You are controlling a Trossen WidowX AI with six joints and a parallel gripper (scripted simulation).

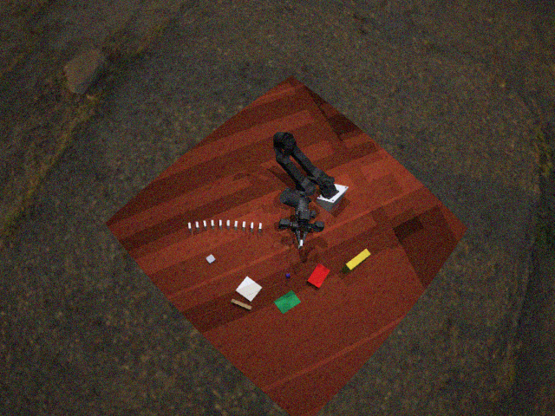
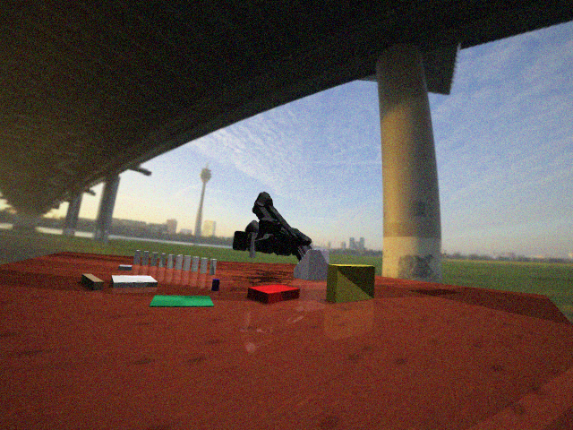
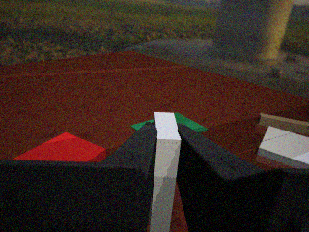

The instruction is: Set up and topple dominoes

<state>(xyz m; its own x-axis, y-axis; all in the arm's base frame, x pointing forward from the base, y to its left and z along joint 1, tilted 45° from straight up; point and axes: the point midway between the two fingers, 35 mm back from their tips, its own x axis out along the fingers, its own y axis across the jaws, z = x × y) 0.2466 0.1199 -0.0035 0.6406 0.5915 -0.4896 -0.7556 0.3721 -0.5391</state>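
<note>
My gripper tip is now 140 mm to the right of the red block and 110 mm above it. The rest, counted from my gripper tip: green tile 170 mm ahead, 150 mm to the left, 110 mm below; yellow block 200 mm to the left, 170 mm behind, 80 mm below; purple piece 100 mm below, 100 mm ahead, 60 mm to the left.
</note>
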